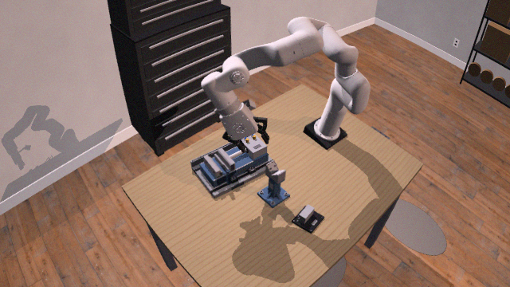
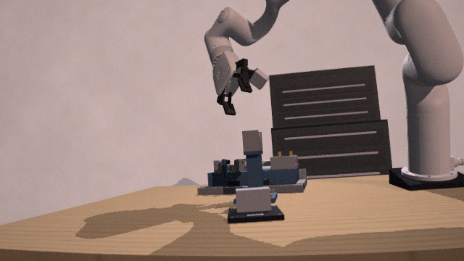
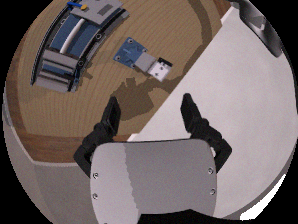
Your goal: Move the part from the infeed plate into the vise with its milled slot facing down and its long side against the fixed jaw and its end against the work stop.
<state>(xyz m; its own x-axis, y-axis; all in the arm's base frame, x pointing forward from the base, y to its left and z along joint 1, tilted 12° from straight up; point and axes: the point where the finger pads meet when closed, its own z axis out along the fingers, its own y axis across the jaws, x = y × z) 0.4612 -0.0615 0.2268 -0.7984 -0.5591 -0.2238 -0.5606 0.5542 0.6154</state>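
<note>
My gripper is now 3 cm past the part, 23 cm to the right of it and 22 cm above it. From my hand the other things lie so: air cylinder: 12 cm behind, 12 cm to the right, 17 cm below; then white cylinder rod: 4 cm behind, 13 cm to the right, 17 cm below.
</note>
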